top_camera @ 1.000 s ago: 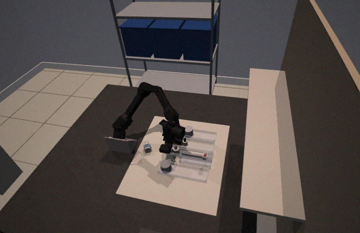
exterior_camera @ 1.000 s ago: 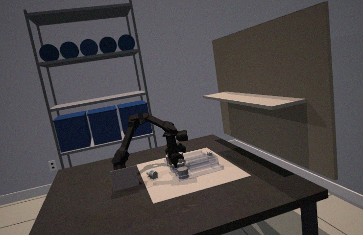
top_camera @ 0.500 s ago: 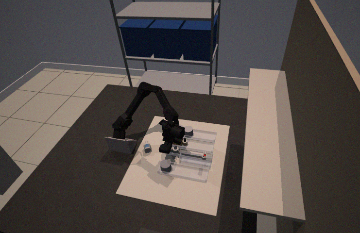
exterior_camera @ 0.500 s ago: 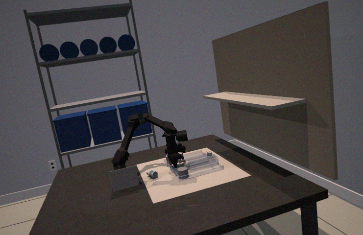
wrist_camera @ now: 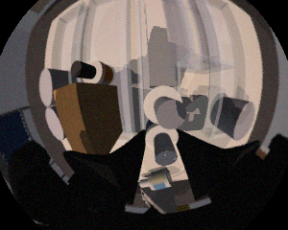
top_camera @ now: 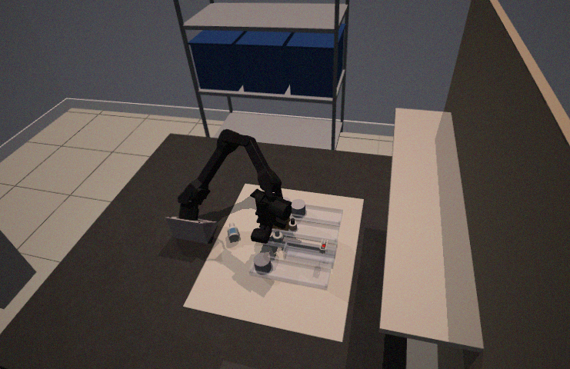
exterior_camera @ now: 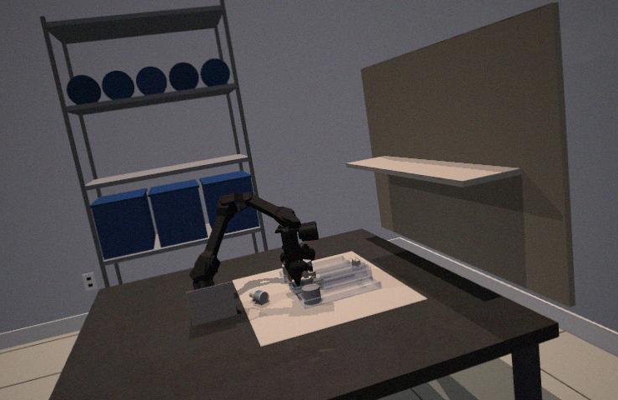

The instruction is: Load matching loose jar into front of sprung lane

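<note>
The box lies 70 mm to the left of my gripper tip, 30 mm ahead of it and 10 mm above it. From my gripper tip the other things lie so: pusher plate (140 mm ahead, 40 mm to the right, 20 mm above); then red mark (220 mm ahead, 50 mm to the right, 40 mm above); then sprung lane (140 mm ahead, 40 mm to the right, 10 mm below).
</note>
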